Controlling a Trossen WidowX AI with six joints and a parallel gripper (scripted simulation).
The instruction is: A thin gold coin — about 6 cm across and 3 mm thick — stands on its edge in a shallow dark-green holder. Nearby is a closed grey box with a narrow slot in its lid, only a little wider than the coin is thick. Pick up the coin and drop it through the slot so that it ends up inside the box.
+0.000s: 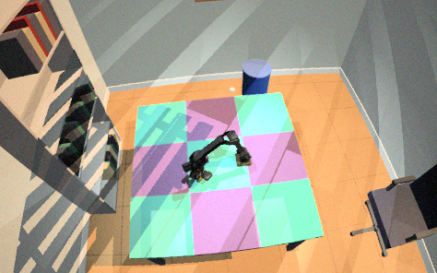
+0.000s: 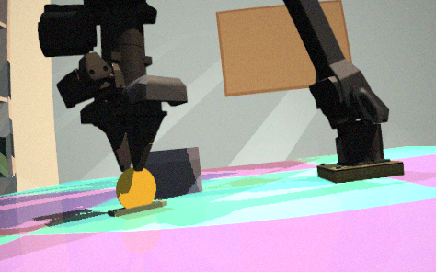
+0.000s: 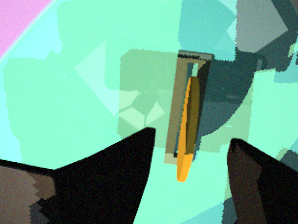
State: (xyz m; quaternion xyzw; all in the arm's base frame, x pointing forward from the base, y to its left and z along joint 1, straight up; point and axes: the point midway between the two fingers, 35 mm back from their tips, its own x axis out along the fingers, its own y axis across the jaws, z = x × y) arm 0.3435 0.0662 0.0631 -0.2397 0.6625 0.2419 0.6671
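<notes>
The gold coin lies 20 mm below my gripper tip.
</notes>
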